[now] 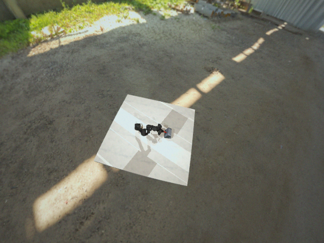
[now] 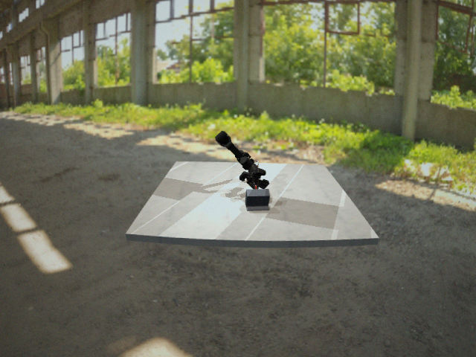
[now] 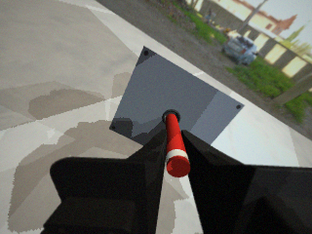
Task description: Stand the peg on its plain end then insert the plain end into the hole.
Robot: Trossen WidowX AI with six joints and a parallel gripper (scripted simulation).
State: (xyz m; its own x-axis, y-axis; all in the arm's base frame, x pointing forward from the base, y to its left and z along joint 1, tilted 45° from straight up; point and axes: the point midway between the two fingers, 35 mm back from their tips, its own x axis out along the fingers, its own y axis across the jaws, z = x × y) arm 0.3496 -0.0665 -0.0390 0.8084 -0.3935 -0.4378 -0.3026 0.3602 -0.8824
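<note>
Now: the sloped panel 6 cm ahead of my gripper tip and 3 cm below it. Round my gripper tip: red peg: 2 cm behind, 1 cm above.
</note>
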